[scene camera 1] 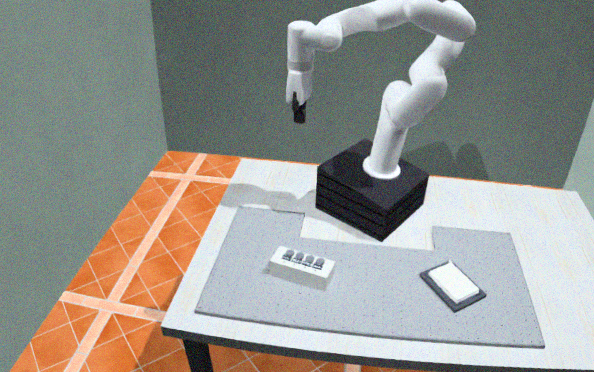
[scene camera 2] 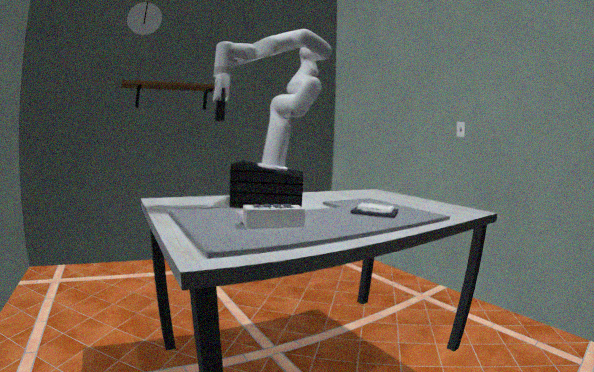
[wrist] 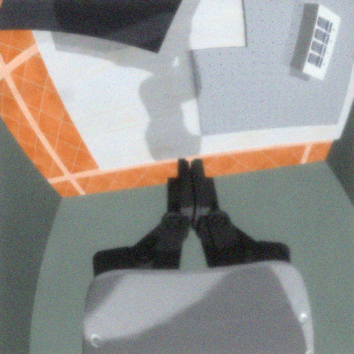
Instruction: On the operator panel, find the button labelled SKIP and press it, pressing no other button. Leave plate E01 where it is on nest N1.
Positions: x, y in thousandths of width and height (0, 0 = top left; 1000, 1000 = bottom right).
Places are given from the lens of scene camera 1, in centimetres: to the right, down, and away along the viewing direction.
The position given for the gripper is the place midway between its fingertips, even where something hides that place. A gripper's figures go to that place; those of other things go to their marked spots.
gripper (scene camera 1: 504, 329): 1, -19, 138
plate E01 (scene camera 1: 758, 751): 43, 26, 123
operator panel (scene camera 1: 523, 738): 4, 24, 122
nest N1 (scene camera 1: 728, 765): 38, 28, 123
